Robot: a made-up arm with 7 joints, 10 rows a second.
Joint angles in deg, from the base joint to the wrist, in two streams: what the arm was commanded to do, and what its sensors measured. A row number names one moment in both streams.
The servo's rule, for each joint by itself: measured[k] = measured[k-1] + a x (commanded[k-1-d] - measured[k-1]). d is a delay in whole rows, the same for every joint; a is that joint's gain. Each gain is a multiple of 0.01, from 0.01 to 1. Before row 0 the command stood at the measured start. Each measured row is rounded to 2 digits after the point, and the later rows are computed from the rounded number. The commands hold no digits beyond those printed.
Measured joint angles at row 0:
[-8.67 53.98 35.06 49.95 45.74 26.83 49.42]
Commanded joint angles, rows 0 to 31:
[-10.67 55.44 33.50 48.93 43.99 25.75 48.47]
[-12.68 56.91 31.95 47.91 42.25 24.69 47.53]
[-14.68 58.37 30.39 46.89 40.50 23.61 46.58]
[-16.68 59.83 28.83 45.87 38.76 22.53 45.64]
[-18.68 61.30 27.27 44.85 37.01 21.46 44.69]
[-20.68 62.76 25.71 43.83 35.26 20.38 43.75]
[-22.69 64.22 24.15 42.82 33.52 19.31 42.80]
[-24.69 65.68 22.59 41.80 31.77 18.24 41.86]
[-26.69 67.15 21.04 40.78 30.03 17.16 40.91]
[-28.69 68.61 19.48 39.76 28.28 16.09 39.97]
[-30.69 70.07 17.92 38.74 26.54 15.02 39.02]
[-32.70 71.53 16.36 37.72 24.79 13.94 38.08]
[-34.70 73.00 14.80 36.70 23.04 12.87 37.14]
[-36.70 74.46 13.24 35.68 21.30 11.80 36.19]
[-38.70 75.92 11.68 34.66 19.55 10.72 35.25]
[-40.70 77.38 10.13 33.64 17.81 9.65 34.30]
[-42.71 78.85 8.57 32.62 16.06 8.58 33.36]
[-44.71 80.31 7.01 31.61 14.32 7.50 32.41]
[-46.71 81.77 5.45 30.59 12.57 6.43 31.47]
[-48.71 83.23 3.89 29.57 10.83 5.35 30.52]
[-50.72 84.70 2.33 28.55 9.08 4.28 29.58]
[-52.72 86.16 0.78 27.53 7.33 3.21 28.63]
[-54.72 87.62 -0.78 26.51 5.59 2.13 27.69]
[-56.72 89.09 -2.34 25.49 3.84 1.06 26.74]
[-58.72 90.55 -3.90 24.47 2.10 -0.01 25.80]
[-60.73 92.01 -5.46 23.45 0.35 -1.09 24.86]
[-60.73 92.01 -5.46 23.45 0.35 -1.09 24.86]
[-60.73 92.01 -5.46 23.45 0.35 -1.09 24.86]
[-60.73 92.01 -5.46 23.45 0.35 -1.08 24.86]
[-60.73 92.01 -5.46 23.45 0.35 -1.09 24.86]
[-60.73 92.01 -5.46 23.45 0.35 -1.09 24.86]
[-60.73 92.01 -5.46 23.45 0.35 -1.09 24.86]
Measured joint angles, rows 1 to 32:
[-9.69 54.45 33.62 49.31 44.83 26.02 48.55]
[-11.21 55.24 32.08 48.43 43.49 25.02 47.61]
[-12.98 56.24 30.53 47.46 41.94 23.96 46.66]
[-14.87 57.39 28.97 46.46 40.29 22.89 45.72]
[-16.81 58.64 27.41 45.45 38.58 21.82 44.77]
[-18.78 59.96 25.85 44.43 36.85 20.74 43.83]
[-20.77 61.32 24.29 43.42 35.12 19.67 42.88]
[-22.77 62.72 22.73 42.40 33.38 18.60 41.94]
[-24.77 64.14 21.18 41.38 31.64 17.52 40.99]
[-26.77 65.57 19.62 40.36 29.89 16.45 40.05]
[-28.77 67.01 18.06 39.34 28.15 15.38 39.10]
[-30.77 68.46 16.50 38.32 26.40 14.30 38.16]
[-32.77 69.91 14.94 37.30 24.65 13.23 37.22]
[-34.77 71.37 13.38 36.28 22.91 12.16 36.27]
[-36.77 72.83 11.82 35.26 21.16 11.08 35.33]
[-38.77 74.29 10.27 34.24 19.42 10.01 34.38]
[-40.78 75.75 8.71 33.22 17.67 8.94 33.44]
[-42.78 77.21 7.15 32.21 15.93 7.86 32.49]
[-44.78 78.67 5.59 31.19 14.18 6.79 31.55]
[-46.78 80.13 4.03 30.17 12.44 5.71 30.60]
[-48.79 81.59 2.47 29.15 10.69 4.64 29.66]
[-50.79 83.05 0.92 28.13 8.94 3.57 28.71]
[-52.79 84.51 -0.64 27.11 7.20 2.49 27.77]
[-54.79 85.98 -2.20 26.09 5.45 1.42 26.82]
[-56.79 87.44 -3.76 25.07 3.71 0.35 25.88]
[-58.80 88.90 -5.32 24.05 1.96 -0.73 24.94]
[-59.78 89.90 -5.45 23.67 1.12 -1.00 24.87]
[-60.26 90.58 -5.46 23.53 0.72 -1.07 24.86]
[-60.50 91.04 -5.46 23.48 0.53 -1.08 24.86]
[-60.62 91.35 -5.46 23.46 0.44 -1.09 24.86]
[-60.68 91.56 -5.46 23.45 0.39 -1.09 24.86]
[-60.71 91.70 -5.46 23.45 0.37 -1.09 24.86]
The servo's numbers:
d 0
a 0.51 0.32 0.92 0.63 0.52 0.75 0.92

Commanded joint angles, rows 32 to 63:
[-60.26 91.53 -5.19 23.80 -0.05 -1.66 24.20]
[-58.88 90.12 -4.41 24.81 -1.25 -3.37 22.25]
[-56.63 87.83 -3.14 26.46 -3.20 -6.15 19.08]
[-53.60 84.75 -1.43 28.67 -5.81 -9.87 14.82]
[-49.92 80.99 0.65 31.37 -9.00 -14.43 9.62]
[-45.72 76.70 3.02 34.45 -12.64 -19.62 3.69]
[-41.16 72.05 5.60 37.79 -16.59 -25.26 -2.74]
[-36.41 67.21 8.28 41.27 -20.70 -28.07 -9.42]
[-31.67 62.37 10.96 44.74 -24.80 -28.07 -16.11]
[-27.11 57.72 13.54 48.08 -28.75 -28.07 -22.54]
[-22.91 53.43 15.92 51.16 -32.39 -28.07 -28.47]
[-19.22 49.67 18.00 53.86 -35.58 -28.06 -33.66]
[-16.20 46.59 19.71 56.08 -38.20 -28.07 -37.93]
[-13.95 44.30 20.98 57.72 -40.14 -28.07 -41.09]
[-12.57 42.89 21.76 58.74 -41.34 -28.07 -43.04]
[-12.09 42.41 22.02 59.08 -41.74 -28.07 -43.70]
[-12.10 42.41 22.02 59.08 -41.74 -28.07 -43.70]
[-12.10 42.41 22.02 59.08 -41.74 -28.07 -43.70]
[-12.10 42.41 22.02 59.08 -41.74 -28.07 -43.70]
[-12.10 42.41 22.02 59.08 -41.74 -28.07 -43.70]
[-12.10 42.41 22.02 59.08 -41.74 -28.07 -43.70]
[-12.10 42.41 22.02 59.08 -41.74 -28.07 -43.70]
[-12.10 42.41 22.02 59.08 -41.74 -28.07 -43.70]
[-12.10 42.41 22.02 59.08 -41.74 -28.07 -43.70]
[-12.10 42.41 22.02 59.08 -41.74 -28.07 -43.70]
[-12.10 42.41 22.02 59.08 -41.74 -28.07 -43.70]
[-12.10 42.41 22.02 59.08 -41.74 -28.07 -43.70]
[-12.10 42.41 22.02 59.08 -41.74 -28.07 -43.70]
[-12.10 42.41 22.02 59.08 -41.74 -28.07 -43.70]
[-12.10 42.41 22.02 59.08 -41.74 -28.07 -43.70]
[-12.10 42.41 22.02 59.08 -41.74 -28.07 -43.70]
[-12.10 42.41 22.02 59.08 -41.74 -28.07 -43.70]
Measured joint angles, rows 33 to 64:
[-60.48 91.65 -5.21 23.67 0.15 -1.52 24.25]
[-59.66 91.16 -4.47 24.39 -0.58 -2.91 22.41]
[-58.11 90.09 -3.25 25.69 -1.94 -5.34 19.35]
[-55.81 88.38 -1.58 27.57 -3.95 -8.74 15.18]
[-52.81 86.02 0.47 29.96 -6.58 -13.01 10.06]
[-49.19 83.04 2.82 32.79 -9.73 -17.97 4.20]
[-45.09 79.52 5.38 35.94 -13.30 -23.44 -2.18]
[-40.66 75.58 8.05 39.30 -17.15 -26.91 -8.84]
[-36.08 71.35 10.73 42.73 -21.13 -27.78 -15.53]
[-31.51 66.99 13.32 46.10 -25.09 -28.00 -21.98]
[-27.12 62.65 15.71 49.29 -28.89 -28.05 -27.95]
[-23.09 58.50 17.82 52.17 -32.37 -28.06 -33.20]
[-19.58 54.69 19.56 54.63 -35.40 -28.07 -37.55]
[-16.71 51.37 20.87 56.58 -37.86 -28.07 -40.81]
[-14.60 48.66 21.69 57.94 -39.67 -28.07 -42.86]
[-13.32 46.66 21.99 58.66 -40.75 -28.07 -43.63]
[-12.70 45.30 22.02 58.92 -41.26 -28.07 -43.69]
[-12.39 44.38 22.02 59.02 -41.51 -28.07 -43.70]
[-12.24 43.75 22.02 59.06 -41.63 -28.07 -43.70]
[-12.17 43.32 22.02 59.07 -41.69 -28.07 -43.70]
[-12.13 43.03 22.02 59.08 -41.72 -28.07 -43.70]
[-12.11 42.83 22.02 59.08 -41.73 -28.07 -43.70]
[-12.10 42.70 22.02 59.08 -41.74 -28.07 -43.70]
[-12.10 42.61 22.02 59.08 -41.74 -28.07 -43.70]
[-12.10 42.55 22.02 59.08 -41.74 -28.07 -43.70]
[-12.10 42.51 22.02 59.08 -41.74 -28.07 -43.70]
[-12.10 42.48 22.02 59.08 -41.74 -28.07 -43.70]
[-12.10 42.46 22.02 59.08 -41.74 -28.07 -43.70]
[-12.10 42.44 22.02 59.08 -41.74 -28.07 -43.70]
[-12.10 42.43 22.02 59.08 -41.74 -28.07 -43.70]
[-12.10 42.42 22.02 59.08 -41.74 -28.07 -43.70]
[-12.10 42.42 22.02 59.08 -41.74 -28.07 -43.70]

